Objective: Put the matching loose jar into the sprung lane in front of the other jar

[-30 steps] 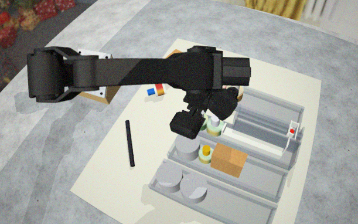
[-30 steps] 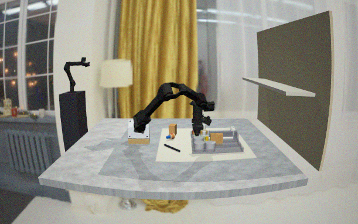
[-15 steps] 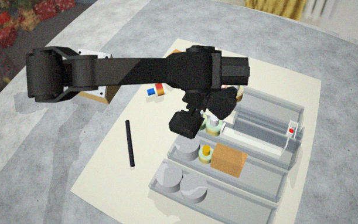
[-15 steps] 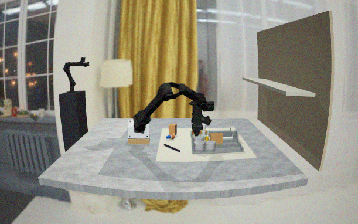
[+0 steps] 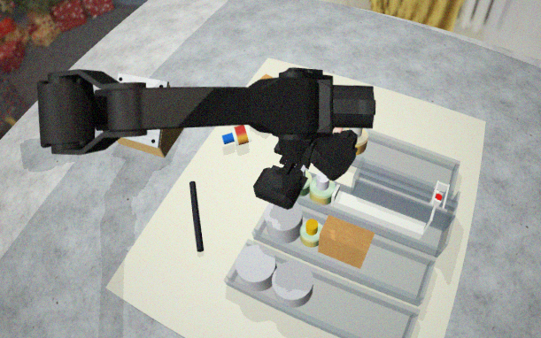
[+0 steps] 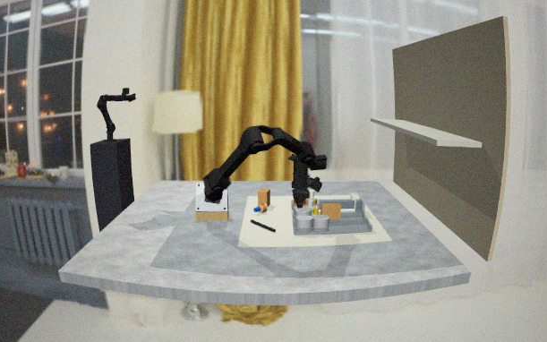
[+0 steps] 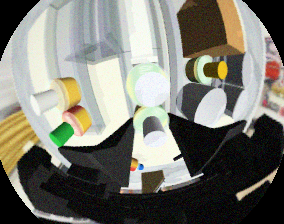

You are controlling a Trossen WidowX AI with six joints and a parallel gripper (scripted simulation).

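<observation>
Right now my gripper tip is 12 cm short of the orange box, 8 cm to the left of it and 1 cm below it. Also, from my gripper tip: black rod 14 cm behind, 13 cm to the right, 2 cm below; then sprung lane 15 cm ahead, 3 cm to the left, 1 cm below; then white pusher plate 15 cm ahead, 4 cm to the left, 2 cm above.
</observation>
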